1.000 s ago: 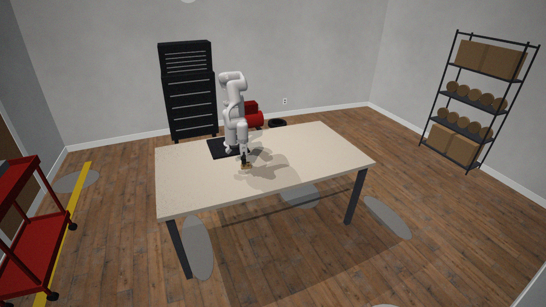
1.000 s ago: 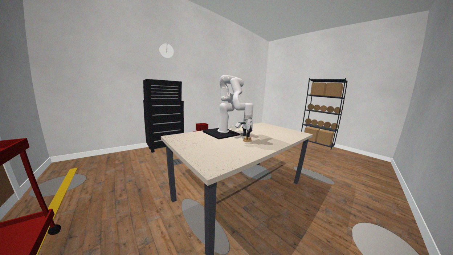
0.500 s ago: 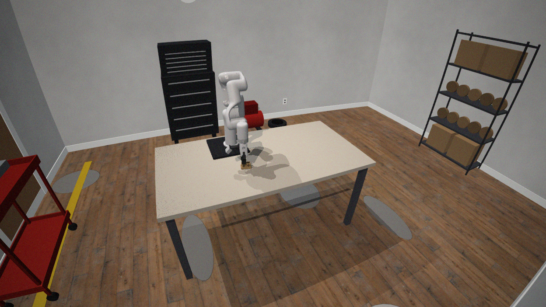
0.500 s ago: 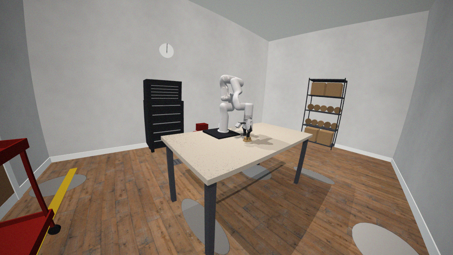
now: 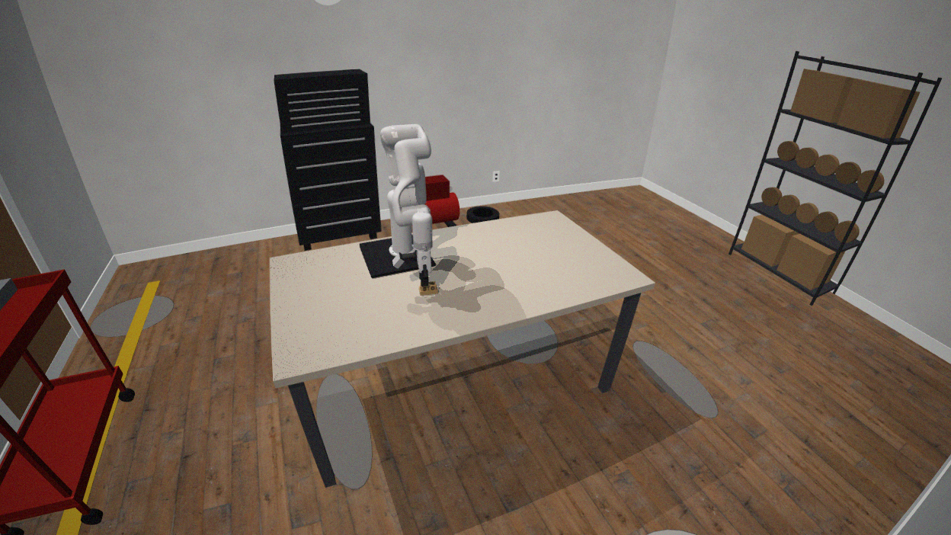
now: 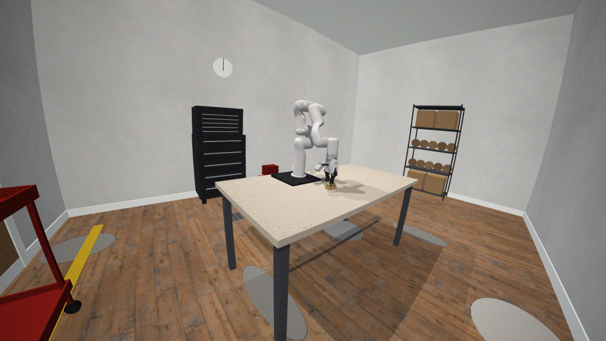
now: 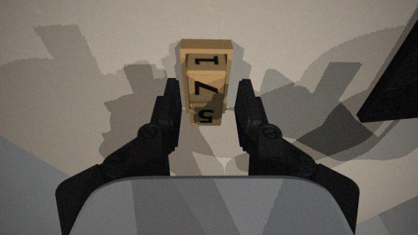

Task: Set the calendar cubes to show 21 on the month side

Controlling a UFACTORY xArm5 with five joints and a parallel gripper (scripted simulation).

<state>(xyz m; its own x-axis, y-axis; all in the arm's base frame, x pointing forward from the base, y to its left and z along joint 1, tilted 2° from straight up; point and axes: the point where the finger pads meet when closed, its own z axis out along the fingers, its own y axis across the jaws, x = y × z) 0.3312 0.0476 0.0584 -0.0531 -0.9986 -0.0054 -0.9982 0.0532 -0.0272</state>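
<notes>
My gripper is now 4 cm above the wooden digit cube. From my hand the other things lie so: wooden tray (2 cm to the left, 6 cm below).
</notes>
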